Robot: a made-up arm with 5 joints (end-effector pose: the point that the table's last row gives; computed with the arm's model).
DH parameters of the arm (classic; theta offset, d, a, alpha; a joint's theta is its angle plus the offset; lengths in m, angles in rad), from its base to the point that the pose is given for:
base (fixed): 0 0 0.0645 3.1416
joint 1: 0 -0.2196 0.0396 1.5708
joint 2: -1.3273 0 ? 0
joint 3: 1.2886 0 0.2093 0
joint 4: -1.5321 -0.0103 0 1.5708
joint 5: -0.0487 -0.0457 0 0
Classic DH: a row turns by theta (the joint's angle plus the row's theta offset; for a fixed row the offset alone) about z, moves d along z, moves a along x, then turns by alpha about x.
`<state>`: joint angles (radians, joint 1 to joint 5).
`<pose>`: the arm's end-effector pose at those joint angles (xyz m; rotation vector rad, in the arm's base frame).
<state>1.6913 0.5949 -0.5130 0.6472 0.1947</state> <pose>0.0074 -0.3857 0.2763 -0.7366 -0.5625 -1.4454</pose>
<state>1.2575 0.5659 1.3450 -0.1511 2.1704</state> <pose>0.0772 -0.0727 0.0741 0.1936 -0.0231 0.8616</pose>
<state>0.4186 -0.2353 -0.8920 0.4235 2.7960</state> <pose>0.2047 -0.0737 0.5855 -2.5839 0.0314 1.0986</pose>
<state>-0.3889 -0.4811 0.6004 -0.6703 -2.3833</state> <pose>0.3028 0.0865 0.3665 2.3401 -0.3785 -1.1306</pose>
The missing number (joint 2, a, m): 0.1439
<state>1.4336 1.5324 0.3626 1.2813 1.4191</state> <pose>0.0647 -0.0766 -0.0089 1.5829 0.2697 -0.0490</pose>
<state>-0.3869 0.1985 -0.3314 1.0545 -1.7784</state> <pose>0.3786 0.1169 0.3490 0.6323 -0.3163 -1.3856</pose>
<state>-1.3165 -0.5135 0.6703 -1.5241 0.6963</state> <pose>0.1294 0.2087 0.3784 0.9906 -2.8507 0.2562</pose>
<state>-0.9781 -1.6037 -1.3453 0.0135 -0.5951</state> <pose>-0.1240 -0.2983 0.2911 -1.2927 1.2283 0.2411</pose>
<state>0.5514 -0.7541 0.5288 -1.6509 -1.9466</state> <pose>0.1933 -0.0913 0.4433 -1.9957 2.2665 -0.4443</pose>
